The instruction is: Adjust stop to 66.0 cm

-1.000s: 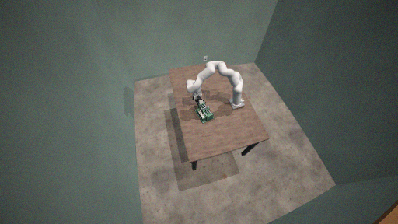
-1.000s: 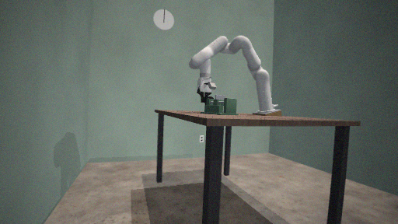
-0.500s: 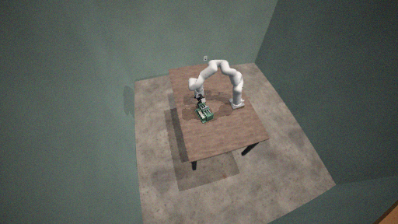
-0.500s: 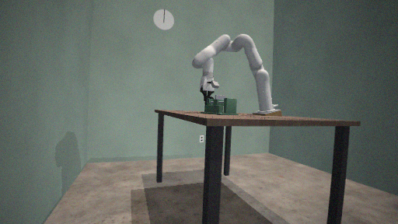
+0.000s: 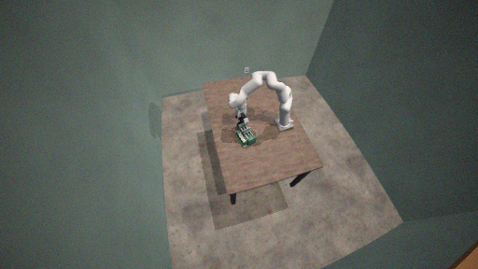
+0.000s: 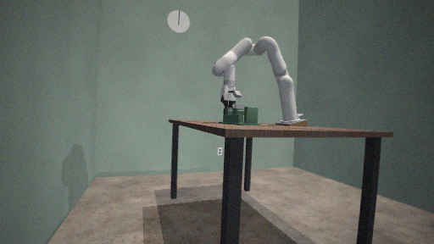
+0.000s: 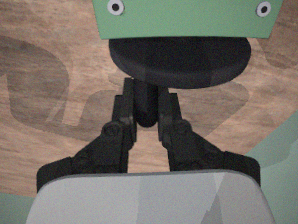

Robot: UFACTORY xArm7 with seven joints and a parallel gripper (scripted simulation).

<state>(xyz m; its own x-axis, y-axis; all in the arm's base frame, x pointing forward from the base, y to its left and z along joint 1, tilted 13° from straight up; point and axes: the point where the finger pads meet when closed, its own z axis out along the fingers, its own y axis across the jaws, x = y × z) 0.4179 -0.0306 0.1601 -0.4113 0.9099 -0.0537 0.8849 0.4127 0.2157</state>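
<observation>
My hand is 10 mm past the black handwheel, 20 mm to the right of it and 10 mm above it. Round my hand: green stop fixture: 30 mm behind, 150 mm to the left, 10 mm below.
</observation>
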